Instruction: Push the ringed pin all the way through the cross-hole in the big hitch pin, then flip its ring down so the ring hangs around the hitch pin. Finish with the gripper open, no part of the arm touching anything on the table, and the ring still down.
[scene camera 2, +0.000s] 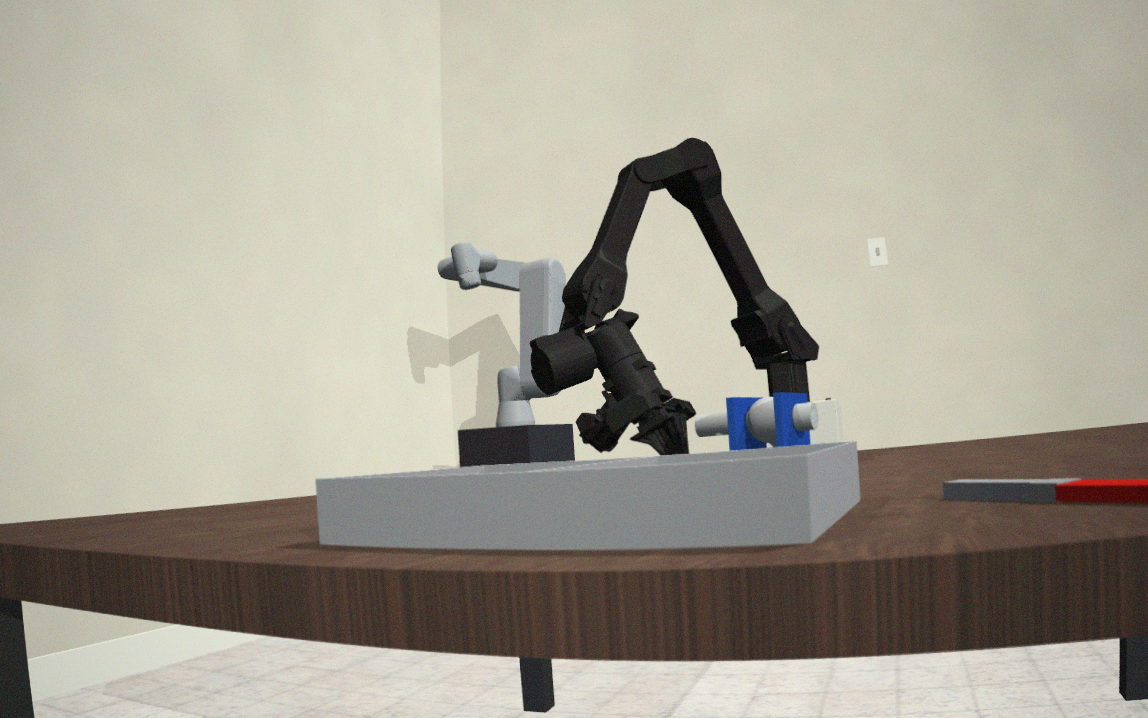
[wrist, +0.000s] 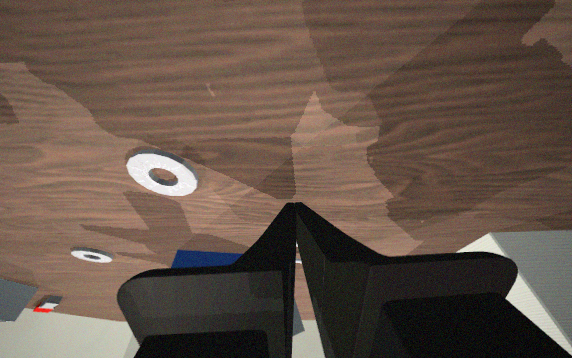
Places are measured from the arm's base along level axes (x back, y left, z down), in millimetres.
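Pixels of known places: gripper, between the fingertips: (wrist: 293, 209).
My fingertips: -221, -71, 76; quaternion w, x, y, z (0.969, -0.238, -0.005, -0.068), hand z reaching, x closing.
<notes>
For each thing: its top centre in the pictures, then the offset to it from my fingertips, as dx, dy, dz.
- long grey tray, centre of its top: (scene camera 2: 600, 462) -457, +133, -35
- red bar, centre of its top: (scene camera 2: 1068, 480) (wrist: 45, 308) -435, +417, -4
The big hitch pin (scene camera 2: 765, 419) is a pale grey cylinder lying level in a blue stand (scene camera 2: 792, 420) (wrist: 206, 258). My gripper (scene camera 2: 674, 450) (wrist: 293, 209) is shut and empty, pointing down at the left of the stand in the scene view; the tray wall hides its tips there. In the wrist view the fingers cover part of the stand's blue surface. Small white slivers show in the gap between the fingers, too little to tell what they are. The ringed pin cannot be made out in either view, so its place in the cross-hole and its ring's position are hidden.
A long grey tray (scene camera 2: 567, 510) stands at the table's front. A grey and red bar (scene camera 2: 998, 491) lies to its right. A second, grey arm (scene camera 2: 541, 325) stands behind on a dark block (scene camera 2: 493, 447). Two flat white washers (wrist: 138, 168) (wrist: 78, 254) lie on the table.
</notes>
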